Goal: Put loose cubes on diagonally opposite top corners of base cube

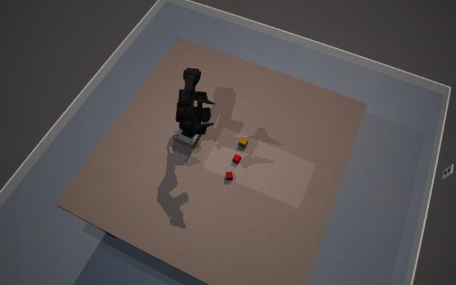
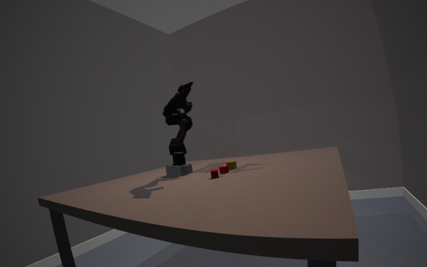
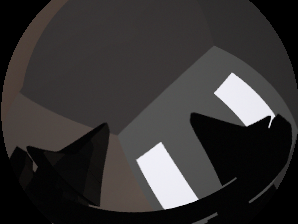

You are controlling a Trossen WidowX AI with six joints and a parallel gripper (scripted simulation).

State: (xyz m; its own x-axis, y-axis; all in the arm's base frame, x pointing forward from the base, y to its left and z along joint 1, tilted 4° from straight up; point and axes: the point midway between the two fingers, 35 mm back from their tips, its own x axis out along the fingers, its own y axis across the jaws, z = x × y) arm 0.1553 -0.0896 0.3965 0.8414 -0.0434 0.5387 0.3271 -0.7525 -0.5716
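The yellow base cube is 440 mm below my gripper tip, 150 mm to the left of it and 90 mm ahead of it.
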